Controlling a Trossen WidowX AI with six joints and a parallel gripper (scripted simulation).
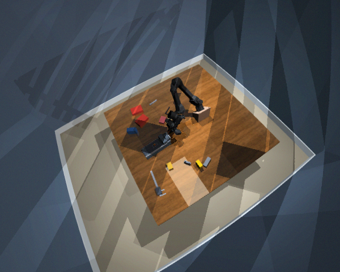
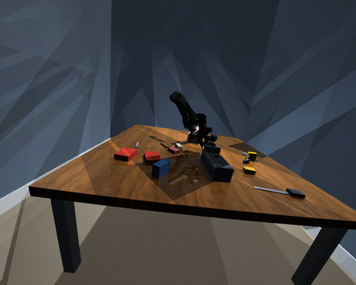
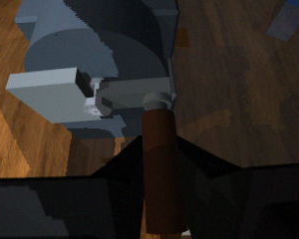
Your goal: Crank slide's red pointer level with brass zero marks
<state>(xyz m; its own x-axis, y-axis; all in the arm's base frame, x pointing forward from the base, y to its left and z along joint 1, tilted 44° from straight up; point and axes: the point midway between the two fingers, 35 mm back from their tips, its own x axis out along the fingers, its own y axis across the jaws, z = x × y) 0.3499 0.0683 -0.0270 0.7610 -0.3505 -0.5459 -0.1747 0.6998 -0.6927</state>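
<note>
Now: gripper tip 20 mm past the brown crank handle and 20 mm below it. From my gripper tip the other things lie so: pink block (20 mm behind, 200 mm to the right, 60 mm below); then ochre block (110 mm ahead, 270 mm to the left, 60 mm below); then red pointer (160 mm ahead, 60 mm to the left, 10 mm above).
</note>
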